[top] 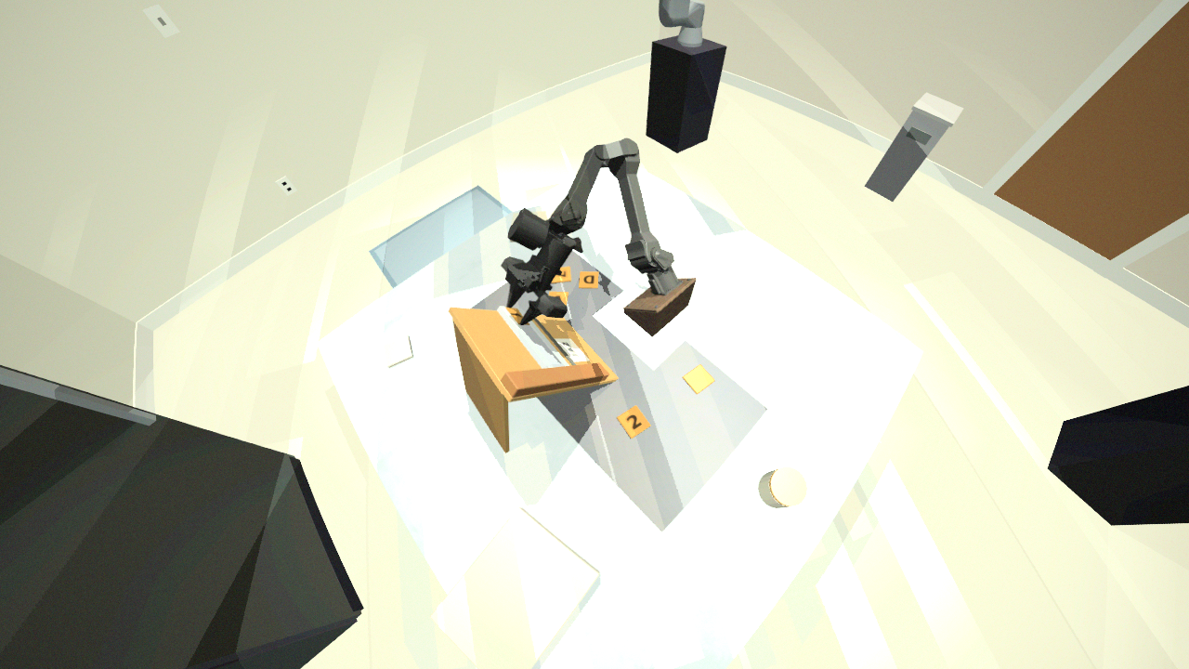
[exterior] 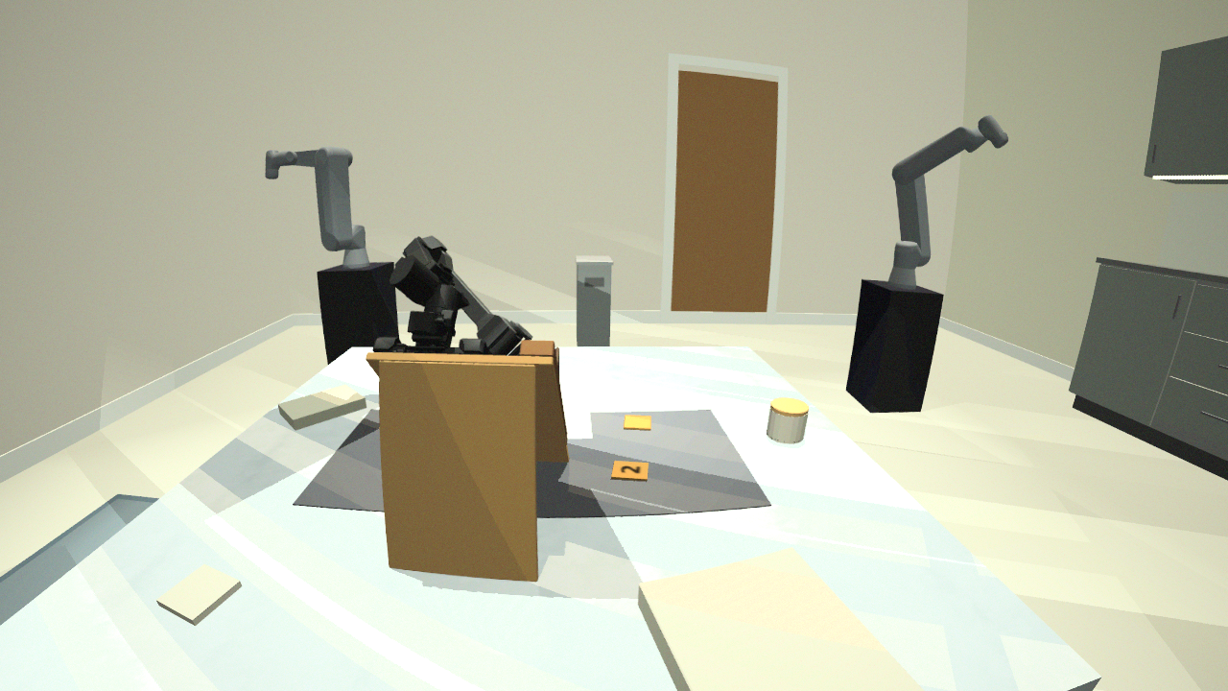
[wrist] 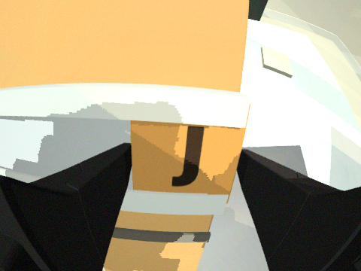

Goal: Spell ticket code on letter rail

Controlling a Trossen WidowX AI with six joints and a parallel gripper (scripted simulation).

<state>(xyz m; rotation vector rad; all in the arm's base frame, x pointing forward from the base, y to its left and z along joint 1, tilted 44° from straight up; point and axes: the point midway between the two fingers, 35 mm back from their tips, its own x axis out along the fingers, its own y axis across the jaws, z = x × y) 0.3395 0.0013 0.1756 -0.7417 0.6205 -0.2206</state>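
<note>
Now: gripper tip 7 cm past the white ticket, 11 cm to the right of it and 9 cm above it. Also, from my gripper tip: grey mat 17 cm behind, 14 cm to the left, 16 cm below; pale pad 31 cm ahead, 23 cm to the right, 15 cm below; round tan-lidded canister 24 cm behind, 64 cm to the left, 12 cm below.
</note>
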